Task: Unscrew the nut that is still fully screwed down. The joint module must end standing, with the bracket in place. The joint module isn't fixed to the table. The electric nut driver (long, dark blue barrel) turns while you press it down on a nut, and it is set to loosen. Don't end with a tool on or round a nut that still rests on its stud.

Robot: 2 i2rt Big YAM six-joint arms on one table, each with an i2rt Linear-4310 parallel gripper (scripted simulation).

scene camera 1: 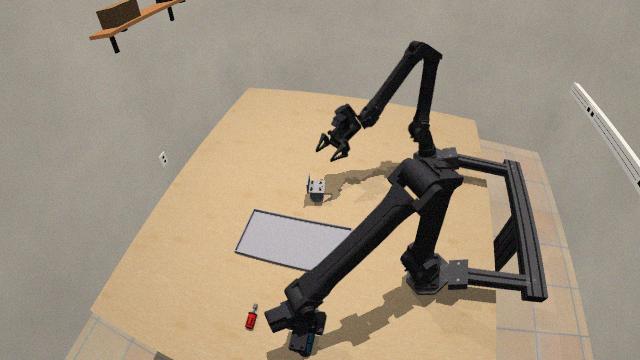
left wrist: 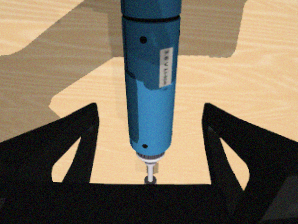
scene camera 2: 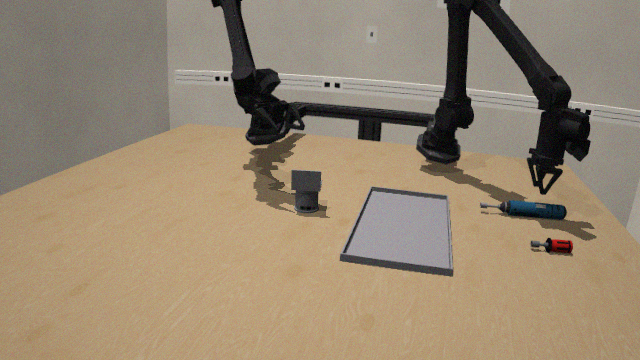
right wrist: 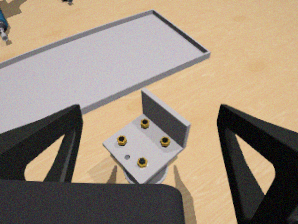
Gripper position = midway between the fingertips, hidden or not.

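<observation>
Shallow grey tray (scene camera 2: 409,226) (scene camera 1: 294,242) (right wrist: 120,57) visible, as are a dark blue nut driver (scene camera 2: 515,208) and a grey bracket (right wrist: 163,121). In the left wrist view the bracket is out of frame. Left gripper (scene camera 2: 539,190) (left wrist: 150,112) and right gripper (scene camera 2: 291,130) (right wrist: 149,113) visible.
</observation>
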